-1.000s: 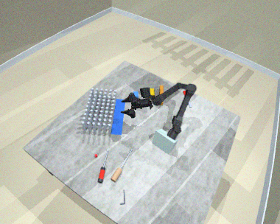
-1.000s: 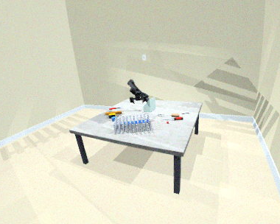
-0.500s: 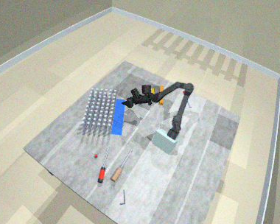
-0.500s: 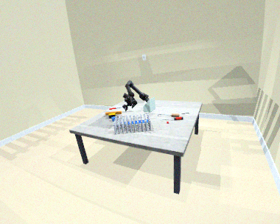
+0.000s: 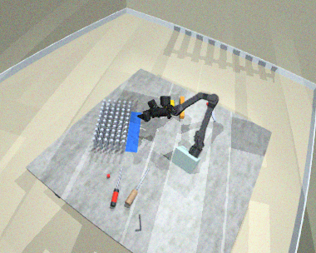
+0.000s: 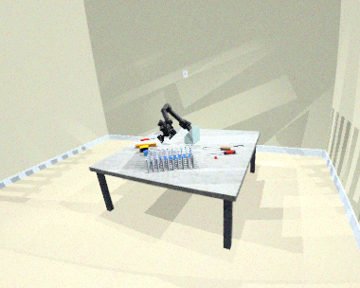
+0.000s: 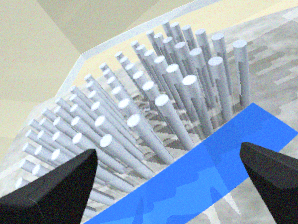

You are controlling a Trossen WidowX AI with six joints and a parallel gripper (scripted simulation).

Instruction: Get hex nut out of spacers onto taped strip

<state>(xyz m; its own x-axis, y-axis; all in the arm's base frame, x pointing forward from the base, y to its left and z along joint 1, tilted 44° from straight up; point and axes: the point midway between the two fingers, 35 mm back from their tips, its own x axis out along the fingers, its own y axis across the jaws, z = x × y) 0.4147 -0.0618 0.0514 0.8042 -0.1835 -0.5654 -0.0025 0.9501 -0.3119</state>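
The wooden-handled tool lies 240 mm behind my gripper tip, 370 mm to the left of it and 130 mm below it. From my gripper tip the other things lie so: blue taped strip (20 mm ahead, 50 mm to the left, 140 mm below); then orange bar (180 mm behind, 350 mm to the right, 130 mm below); then blue block (10 mm ahead, 210 mm to the right, 120 mm below).
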